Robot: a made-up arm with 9 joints.
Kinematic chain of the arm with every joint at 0, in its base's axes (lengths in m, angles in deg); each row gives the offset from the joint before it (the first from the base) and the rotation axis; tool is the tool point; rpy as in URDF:
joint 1: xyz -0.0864 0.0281 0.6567 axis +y
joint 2: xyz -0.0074 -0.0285 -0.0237 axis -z
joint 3: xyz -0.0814 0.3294 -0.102 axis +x
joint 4: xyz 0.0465 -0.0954 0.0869 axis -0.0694 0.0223 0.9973
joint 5: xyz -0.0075 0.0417 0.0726 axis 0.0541 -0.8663 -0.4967
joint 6: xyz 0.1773 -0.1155 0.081 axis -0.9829 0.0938 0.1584
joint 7: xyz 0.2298 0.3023 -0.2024 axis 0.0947 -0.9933 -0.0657
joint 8: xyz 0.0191 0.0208 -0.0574 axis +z
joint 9: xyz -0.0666 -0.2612 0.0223 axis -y
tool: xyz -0.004 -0.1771 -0.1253 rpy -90 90 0
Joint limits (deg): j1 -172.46..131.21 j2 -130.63..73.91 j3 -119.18..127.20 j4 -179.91..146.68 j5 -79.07..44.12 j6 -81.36..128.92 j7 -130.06..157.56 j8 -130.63..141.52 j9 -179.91..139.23
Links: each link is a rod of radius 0.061 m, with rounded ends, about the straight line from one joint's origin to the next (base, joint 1, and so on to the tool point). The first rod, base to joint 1, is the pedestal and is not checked.
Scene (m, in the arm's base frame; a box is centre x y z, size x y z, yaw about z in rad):
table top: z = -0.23
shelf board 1: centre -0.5 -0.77 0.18 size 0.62 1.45 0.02 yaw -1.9
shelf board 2: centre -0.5 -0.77 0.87 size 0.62 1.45 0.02 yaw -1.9
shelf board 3: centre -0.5 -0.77 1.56 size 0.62 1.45 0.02 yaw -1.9
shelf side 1: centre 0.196 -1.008 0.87 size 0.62 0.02 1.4 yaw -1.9
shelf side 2: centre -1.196 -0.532 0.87 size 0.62 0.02 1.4 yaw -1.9
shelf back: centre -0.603 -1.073 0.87 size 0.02 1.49 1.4 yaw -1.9
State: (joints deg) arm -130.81 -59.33 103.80 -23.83 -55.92 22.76 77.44 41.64 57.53
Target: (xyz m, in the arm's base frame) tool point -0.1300 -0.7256 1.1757
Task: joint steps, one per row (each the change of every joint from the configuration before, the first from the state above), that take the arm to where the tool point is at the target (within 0.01 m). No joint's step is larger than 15 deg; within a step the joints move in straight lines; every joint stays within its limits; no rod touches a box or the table.
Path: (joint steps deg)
1: -2.55 -3.23 -10.29 8.94 -0.16 13.18 5.57 14.27 5.51
2: -2.56 -3.24 -10.30 8.95 -0.16 13.18 5.57 14.27 5.50
3: -2.55 -3.23 -10.29 8.94 -0.16 13.18 5.58 14.27 5.51
4: -2.56 -3.24 -10.29 8.95 -0.16 13.19 5.57 14.26 5.50
5: -2.55 -3.23 -10.30 8.94 -0.16 13.18 5.57 14.27 5.51
6: -2.55 -3.24 -10.29 8.94 -0.16 13.18 5.57 14.27 5.51
7: -2.56 -3.23 -10.29 8.95 -0.16 13.18 5.58 14.27 5.50
8: -4.75 -9.73 2.42 4.71 -4.40 -13.52 -9.87 -3.12 -5.92
9: -4.76 -9.73 2.42 4.70 -4.41 -13.53 -9.86 -3.12 -5.93
10: -4.75 -9.74 2.42 4.71 -4.41 -13.52 -9.87 -3.11 -5.93
11: -4.76 -9.73 2.42 4.70 -4.40 -13.53 -9.86 -3.12 -5.93
12: -4.75 -9.73 2.42 4.71 -4.41 -13.52 -9.87 -3.12 -5.92

